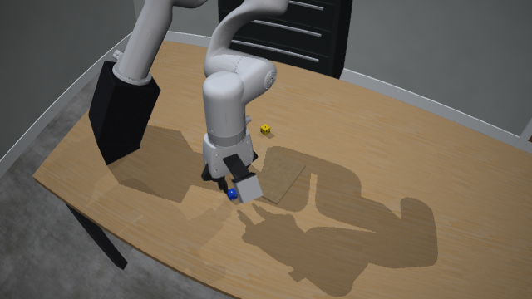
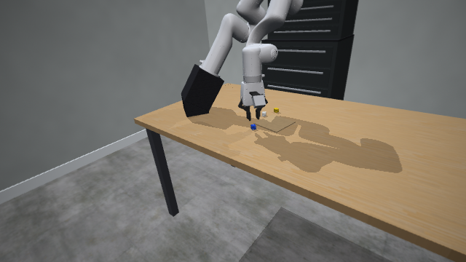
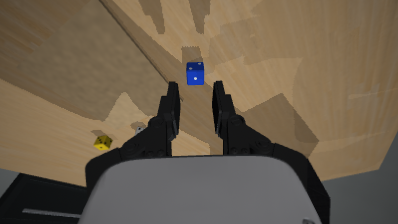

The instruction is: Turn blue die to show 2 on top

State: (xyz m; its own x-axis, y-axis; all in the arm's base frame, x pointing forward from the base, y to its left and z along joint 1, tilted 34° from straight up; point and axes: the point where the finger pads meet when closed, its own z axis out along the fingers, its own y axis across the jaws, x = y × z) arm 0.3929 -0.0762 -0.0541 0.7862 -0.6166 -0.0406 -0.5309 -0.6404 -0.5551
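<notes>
Now: the blue die 6 cm below my hand. Also, from my hand: white die (5 cm behind, 16 cm to the left, 6 cm below); then yellow die (3 cm behind, 23 cm to the left, 6 cm below); then mat (4 cm ahead, 11 cm to the left, 7 cm below).
</notes>
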